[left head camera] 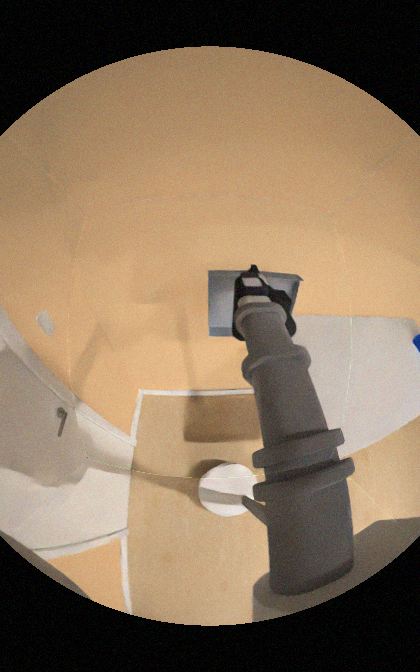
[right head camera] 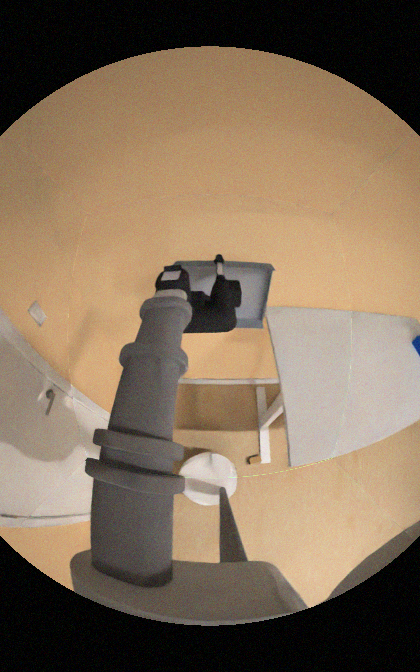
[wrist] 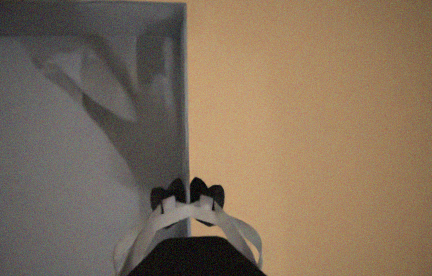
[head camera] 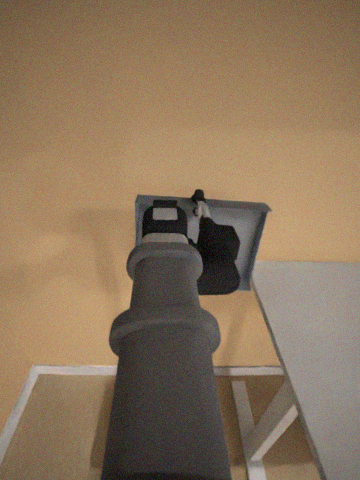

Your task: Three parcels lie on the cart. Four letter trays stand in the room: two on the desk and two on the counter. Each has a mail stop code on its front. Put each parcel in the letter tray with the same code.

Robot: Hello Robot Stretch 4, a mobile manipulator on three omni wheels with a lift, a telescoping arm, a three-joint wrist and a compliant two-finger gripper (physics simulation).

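Frame: origin at the robot's base, x ahead, y left, z up, level; metres.
Seen in the pictures: gripper, between the fingertips: (wrist: 188, 193) (head camera: 196, 198).
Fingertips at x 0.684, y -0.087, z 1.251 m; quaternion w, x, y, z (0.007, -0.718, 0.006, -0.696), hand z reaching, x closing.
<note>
A point is followed by its place in that frame.
My gripper (head camera: 199, 195) @[x 0.684, y -0.087, z 1.251 m] (left head camera: 253, 270) (right head camera: 219, 259) (wrist: 188, 193) @[x 0.684, y -0.087, z 1.251 m] is shut on the wall of a grey-blue letter tray (head camera: 258, 245) @[x 0.643, y -0.269, z 1.131 m] (left head camera: 220, 331) (right head camera: 268, 295) (wrist: 90, 17) @[x 0.652, y 0.070, z 1.179 m]. In the wrist view the tray's side wall runs between the two black fingertips, and its inside lies to the left with the arm's shadows on it. No parcel shows in the visible part of the tray. The arm and wrist hide part of it in the head views. Its code cannot be read. The parcels and the cart do not show in these views.
A light grey table top (head camera: 310, 320) @[x 0.540, y -0.452, z 0.922 m] (left head camera: 360, 360) (right head camera: 325, 370) is right of the tray, its corner close to it in the picture. A blue object (left head camera: 417, 342) (right head camera: 417, 346) is at its far right. A grey door (left head camera: 30, 400) is at the left. A white disc (left head camera: 225, 492) (right head camera: 205, 467) is low down.
</note>
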